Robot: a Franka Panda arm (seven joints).
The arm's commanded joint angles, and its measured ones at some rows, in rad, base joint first. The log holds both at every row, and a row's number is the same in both.
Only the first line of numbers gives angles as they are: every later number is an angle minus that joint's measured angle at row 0.
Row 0, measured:
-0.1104 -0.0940 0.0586 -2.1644 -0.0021 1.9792 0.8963
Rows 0 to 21, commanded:
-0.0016 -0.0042 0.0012 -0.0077 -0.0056 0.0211 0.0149
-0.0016 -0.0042 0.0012 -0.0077 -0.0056 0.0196 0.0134
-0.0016 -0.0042 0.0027 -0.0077 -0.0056 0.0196 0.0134
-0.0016 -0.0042 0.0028 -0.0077 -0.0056 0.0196 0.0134
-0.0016 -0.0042 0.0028 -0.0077 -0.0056 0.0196 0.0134
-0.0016 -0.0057 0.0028 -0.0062 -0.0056 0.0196 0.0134
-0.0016 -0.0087 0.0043 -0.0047 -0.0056 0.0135 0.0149
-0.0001 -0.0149 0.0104 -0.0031 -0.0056 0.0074 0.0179
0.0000 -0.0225 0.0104 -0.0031 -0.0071 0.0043 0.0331
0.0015 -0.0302 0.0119 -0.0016 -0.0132 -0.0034 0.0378
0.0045 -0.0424 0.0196 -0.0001 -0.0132 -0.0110 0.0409
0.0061 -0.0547 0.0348 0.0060 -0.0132 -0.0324 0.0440
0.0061 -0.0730 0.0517 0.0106 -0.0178 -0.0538 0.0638
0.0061 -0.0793 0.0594 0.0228 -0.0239 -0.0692 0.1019
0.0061 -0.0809 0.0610 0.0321 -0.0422 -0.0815 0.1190
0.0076 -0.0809 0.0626 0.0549 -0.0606 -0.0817 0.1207
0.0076 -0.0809 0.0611 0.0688 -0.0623 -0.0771 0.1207
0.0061 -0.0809 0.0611 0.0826 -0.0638 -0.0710 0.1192
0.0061 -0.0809 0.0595 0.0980 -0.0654 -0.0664 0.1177
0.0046 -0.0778 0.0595 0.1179 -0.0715 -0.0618 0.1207
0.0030 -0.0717 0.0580 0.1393 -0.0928 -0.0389 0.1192
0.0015 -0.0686 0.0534 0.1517 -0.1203 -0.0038 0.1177
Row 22, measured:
0.0099 -0.0808 0.0537 0.0941 -0.0603 -0.0473 0.1034
